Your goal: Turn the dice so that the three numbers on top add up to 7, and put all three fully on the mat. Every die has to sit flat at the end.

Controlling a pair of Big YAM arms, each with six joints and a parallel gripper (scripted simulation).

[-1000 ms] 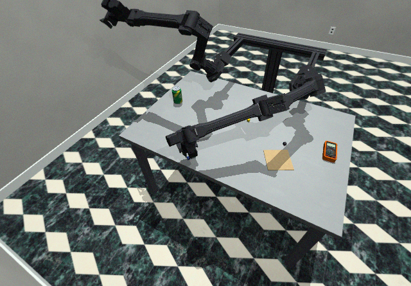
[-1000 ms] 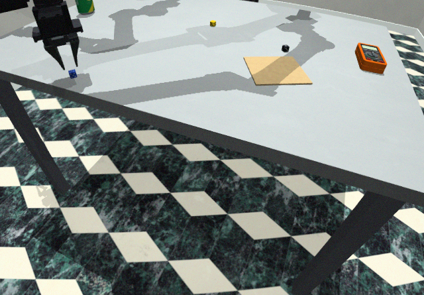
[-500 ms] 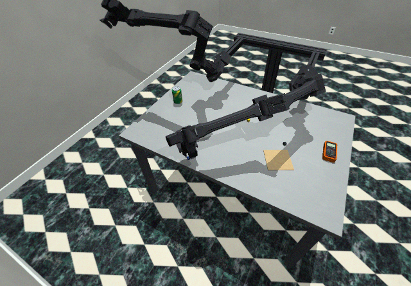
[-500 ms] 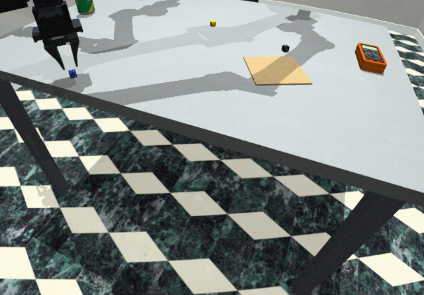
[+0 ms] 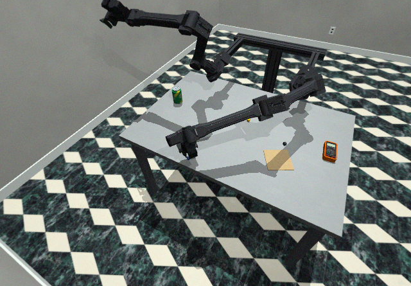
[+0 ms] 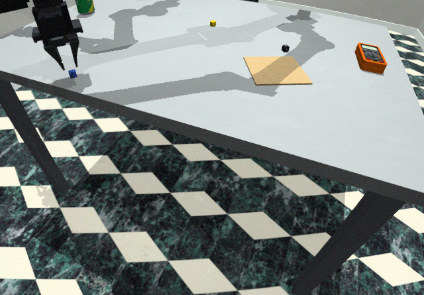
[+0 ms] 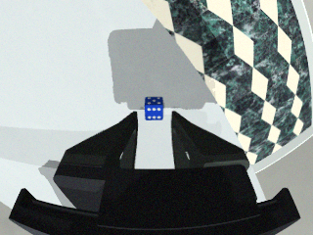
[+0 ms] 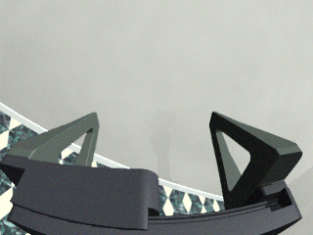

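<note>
My left gripper is now 3 cm above the blue die. From my left hand the other things lie so: tan mat: 18 cm behind, 47 cm to the left, 3 cm below; then black die: 31 cm behind, 49 cm to the left, 3 cm below; then yellow die: 43 cm behind, 23 cm to the left, 3 cm below.
</note>
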